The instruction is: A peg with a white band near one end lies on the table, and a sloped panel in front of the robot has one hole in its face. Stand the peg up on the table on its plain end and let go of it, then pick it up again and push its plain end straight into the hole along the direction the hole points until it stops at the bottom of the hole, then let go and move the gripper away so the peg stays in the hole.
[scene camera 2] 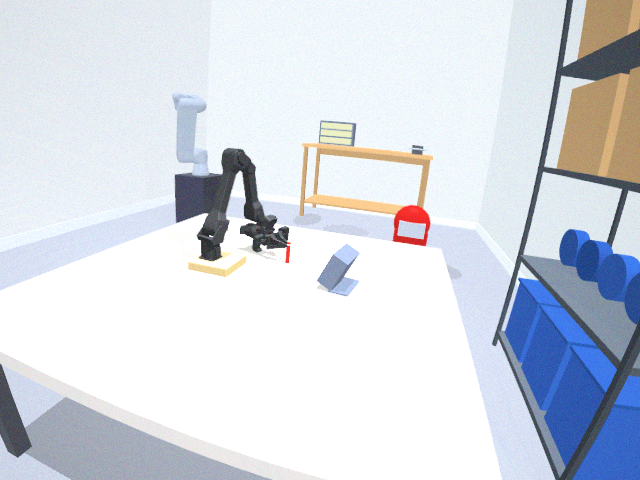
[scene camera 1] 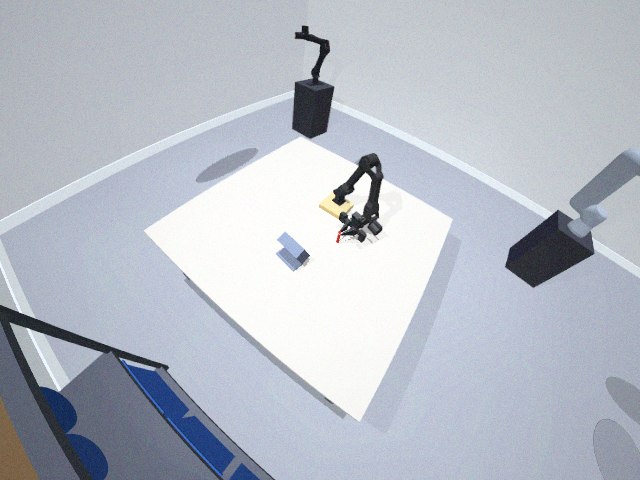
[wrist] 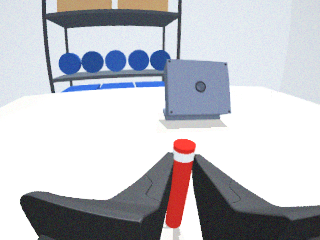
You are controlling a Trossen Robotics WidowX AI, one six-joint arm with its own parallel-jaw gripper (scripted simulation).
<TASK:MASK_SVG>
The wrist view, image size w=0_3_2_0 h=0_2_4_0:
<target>my gripper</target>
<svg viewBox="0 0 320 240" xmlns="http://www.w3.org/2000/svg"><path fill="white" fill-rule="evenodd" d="M195 153L191 175L200 232L203 236L201 240L320 240L320 204L308 207L277 207L240 185L239 181L236 183L235 179L231 179L231 176L215 167L211 161L204 159L200 153ZM173 152L165 152L139 180L135 180L135 183L111 199L76 199L47 191L33 191L20 196L20 207L39 236L37 240L160 240L171 193Z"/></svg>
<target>red peg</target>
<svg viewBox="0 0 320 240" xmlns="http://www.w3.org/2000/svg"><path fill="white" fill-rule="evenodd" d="M193 140L180 139L173 141L171 193L169 193L167 216L165 216L165 224L169 228L180 227L181 221L183 221L189 177L191 177L193 159L195 159L196 143Z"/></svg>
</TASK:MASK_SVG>
